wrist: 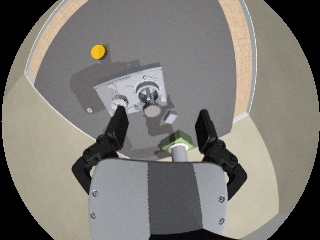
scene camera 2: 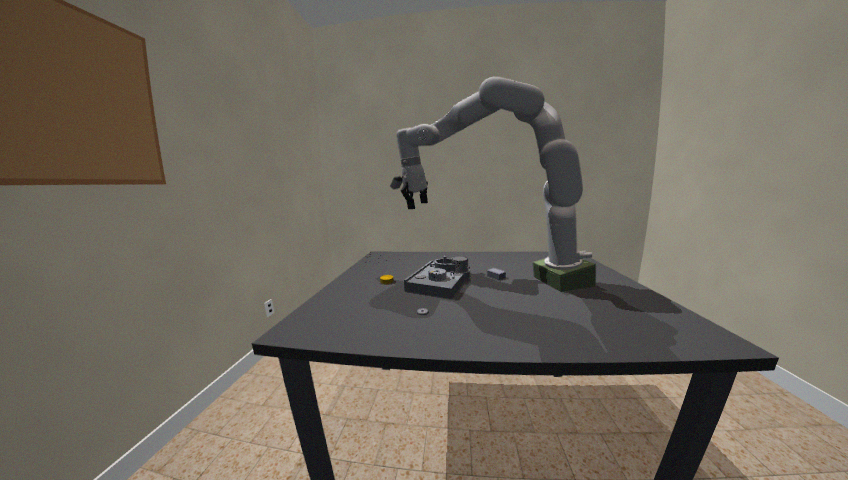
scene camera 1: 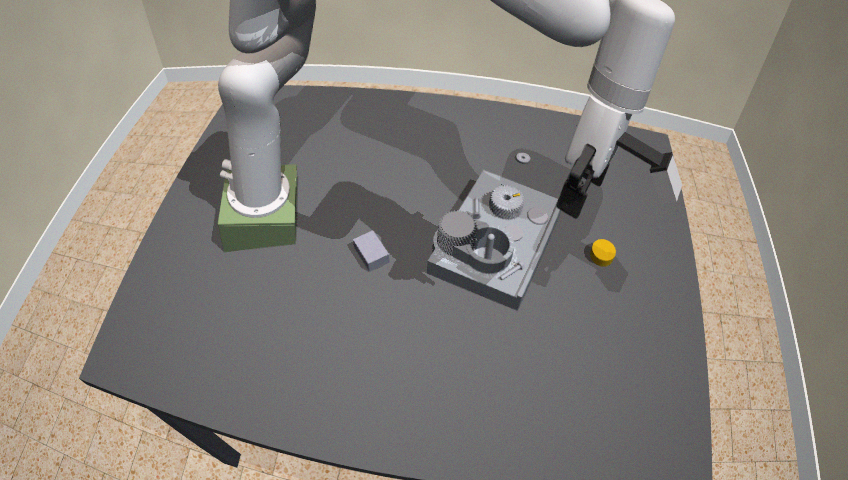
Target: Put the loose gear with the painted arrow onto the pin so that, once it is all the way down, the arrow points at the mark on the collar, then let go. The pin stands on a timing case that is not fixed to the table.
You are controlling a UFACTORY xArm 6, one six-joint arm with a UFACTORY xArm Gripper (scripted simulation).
Labels:
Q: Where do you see a grey timing case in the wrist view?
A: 148, 88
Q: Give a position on a grey timing case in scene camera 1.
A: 453, 260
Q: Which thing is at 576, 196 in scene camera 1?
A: The gripper.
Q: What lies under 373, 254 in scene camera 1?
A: A small grey block.

